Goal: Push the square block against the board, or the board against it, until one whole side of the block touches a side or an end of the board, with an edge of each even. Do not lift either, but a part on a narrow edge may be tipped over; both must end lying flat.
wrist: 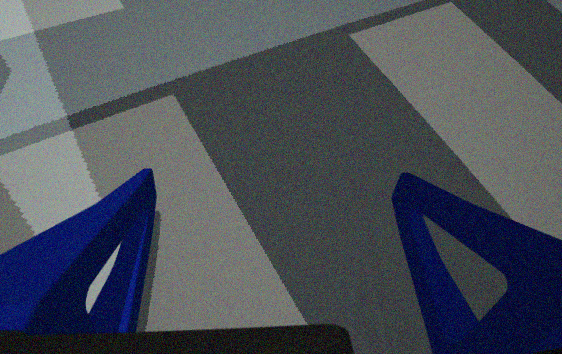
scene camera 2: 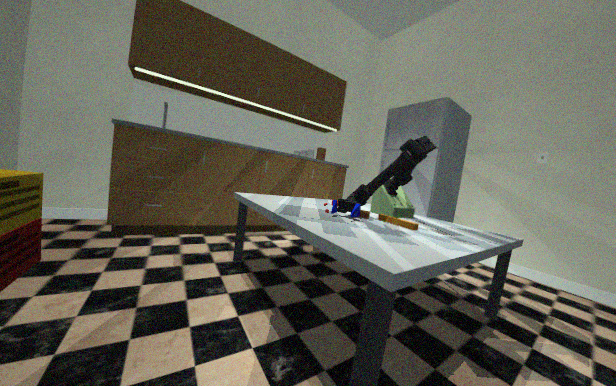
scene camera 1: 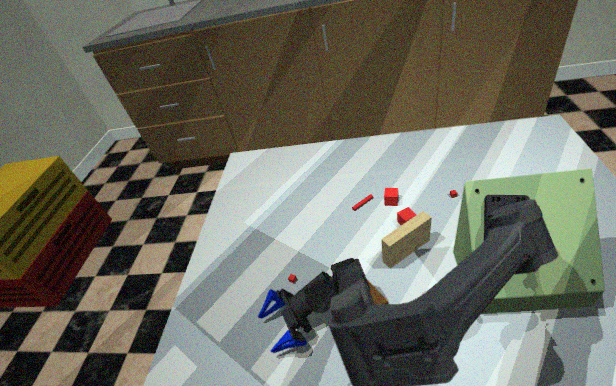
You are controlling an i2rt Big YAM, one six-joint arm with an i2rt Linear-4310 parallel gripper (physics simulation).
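Frame: origin at the arm's base, x ahead, y left, z up, level; centimetres.
Where they show: gripper, fingertip midpoint: (wrist: pixel 281 183) (scene camera 2: pixel 341 214) (scene camera 1: pixel 265 334); arm's base, origin of the base link: (scene camera 2: pixel 388 188) (scene camera 1: pixel 504 222).
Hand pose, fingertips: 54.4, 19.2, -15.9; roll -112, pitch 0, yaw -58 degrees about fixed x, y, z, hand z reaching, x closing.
Note:
Each offset is from my fingertips to the top centre of the thing, as dx, dy, dz. Level surfaces: height alone.
A brown piece @(-22.2, -9.5, +0.7) (scene camera 1: pixel 378 294) (scene camera 2: pixel 365 214), which may be the square block, lies low and is mostly hidden behind the arm in scene camera 1. A long orange-brown piece @(-29.4, +9.3, +0.8) (scene camera 2: pixel 397 222) lies flat nearer the right; the arm hides it in scene camera 1. A pale tan wooden piece @(-34.5, -25.9, +7.4) (scene camera 1: pixel 406 239) stands on a narrow edge, apart from the brown piece. I cannot tell which of these two is the board. My gripper (scene camera 1: pixel 266 334) (scene camera 2: pixel 345 215) (wrist: pixel 281 183) is wide open and empty, low over the table, to the left of the brown piece in scene camera 1.
Two red cubes @(-31.4, -45.3, +1.7) (scene camera 1: pixel 391 196) @(-35.4, -36.0, +1.7) (scene camera 1: pixel 406 216), a thin red stick @(-22.4, -44.7, -0.9) (scene camera 1: pixel 362 202) and tiny red cubes @(-3.6, -16.4, -0.7) (scene camera 1: pixel 292 278) @(-50.3, -46.6, -0.7) (scene camera 1: pixel 453 193) lie on the table @(dz -2.3) (scene camera 1: pixel 270 175) (scene camera 2: pixel 400 260). The second larger cube is close behind the tan piece. The green base (scene camera 1: pixel 565 225) (scene camera 2: pixel 385 204) stands at the right.

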